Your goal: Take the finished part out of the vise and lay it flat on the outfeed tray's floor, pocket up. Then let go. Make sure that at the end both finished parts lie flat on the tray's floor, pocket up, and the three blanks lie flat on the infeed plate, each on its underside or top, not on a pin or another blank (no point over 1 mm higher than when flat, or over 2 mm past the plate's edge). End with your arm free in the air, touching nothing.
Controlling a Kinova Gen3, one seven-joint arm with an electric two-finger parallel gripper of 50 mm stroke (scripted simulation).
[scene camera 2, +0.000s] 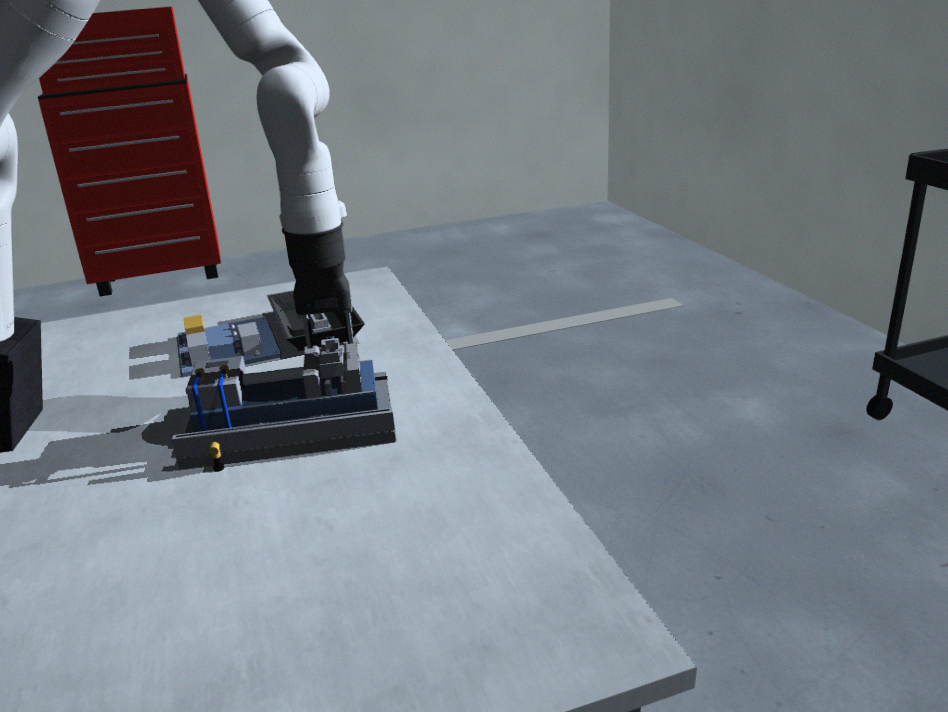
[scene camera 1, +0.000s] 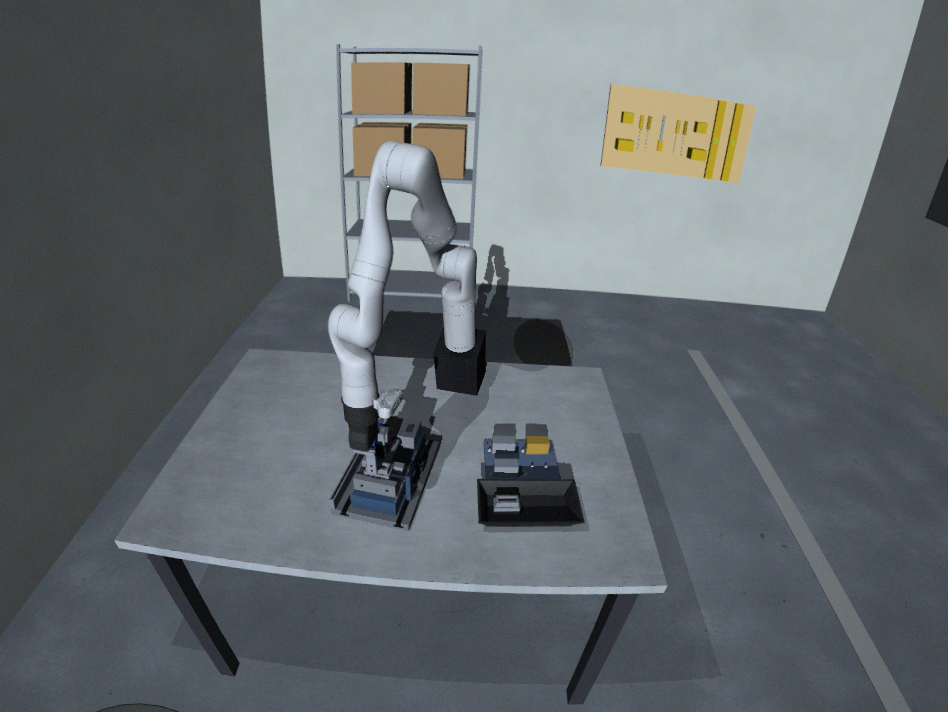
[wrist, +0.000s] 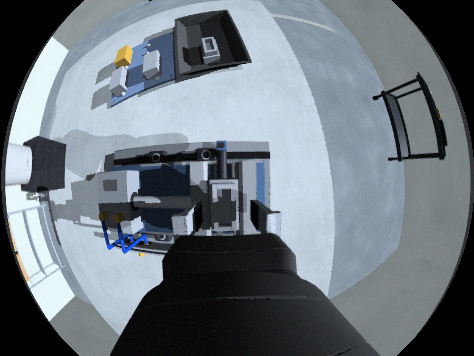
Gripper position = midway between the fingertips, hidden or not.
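You'd find my gripper (scene camera 2: 330, 343) there, and it's the same gripper (scene camera 1: 376, 463) and gripper (wrist: 226, 211) in the other views. Then there's a blue fixture plate (scene camera 2: 221, 344), and I can see that plate (scene camera 1: 525, 460) again, with the wrist view giving me the plate (wrist: 164, 44) too.
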